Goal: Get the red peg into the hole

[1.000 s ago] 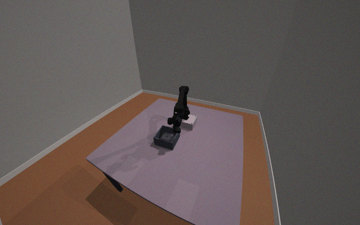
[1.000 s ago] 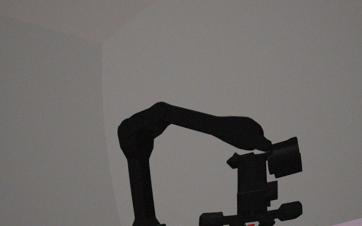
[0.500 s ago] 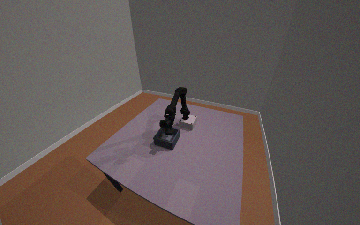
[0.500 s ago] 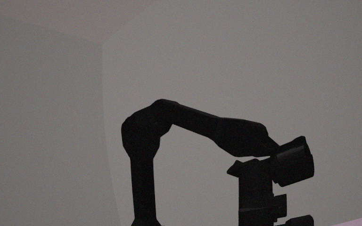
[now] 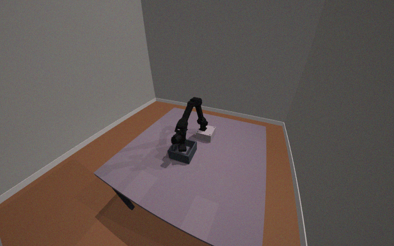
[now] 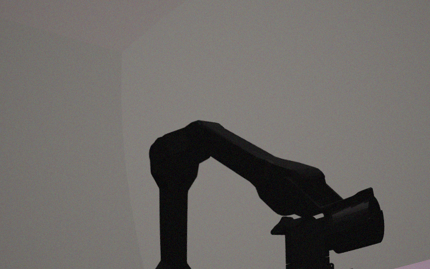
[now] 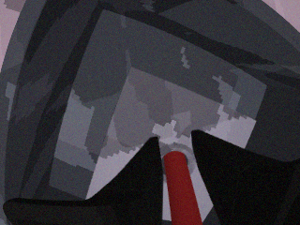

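The red peg lies 2 cm to the left of my gripper tip, 1 cm behind it and 1 cm above it. Also, from my gripper tip: plate (2 cm to the left, 2 cm below, 1 cm behind); dark box (4 cm below, 2 cm to the left, 1 cm behind).
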